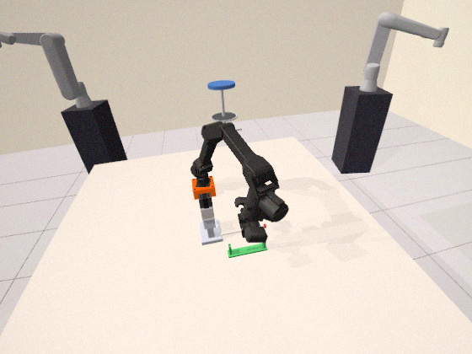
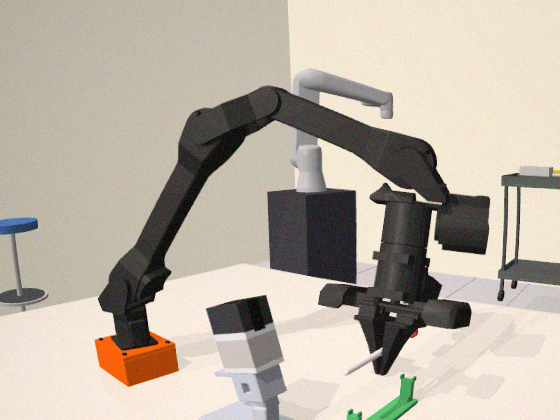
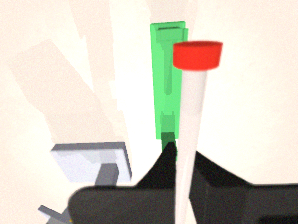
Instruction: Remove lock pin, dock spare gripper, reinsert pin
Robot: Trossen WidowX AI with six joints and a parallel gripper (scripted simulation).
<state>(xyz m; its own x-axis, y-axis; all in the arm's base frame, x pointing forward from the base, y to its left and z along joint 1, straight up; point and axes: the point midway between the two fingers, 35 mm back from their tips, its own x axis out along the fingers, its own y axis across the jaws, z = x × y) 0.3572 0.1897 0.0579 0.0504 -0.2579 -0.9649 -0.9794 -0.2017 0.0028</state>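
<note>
Right now the green cradle is 5 cm below my gripper tip and 1 cm to the left of it. From my gripper tip the other things lie so: spare gripper: 13 cm to the right, 9 cm behind, 5 cm above; grey mount: 12 cm to the right, 9 cm behind, 3 cm below.
</note>
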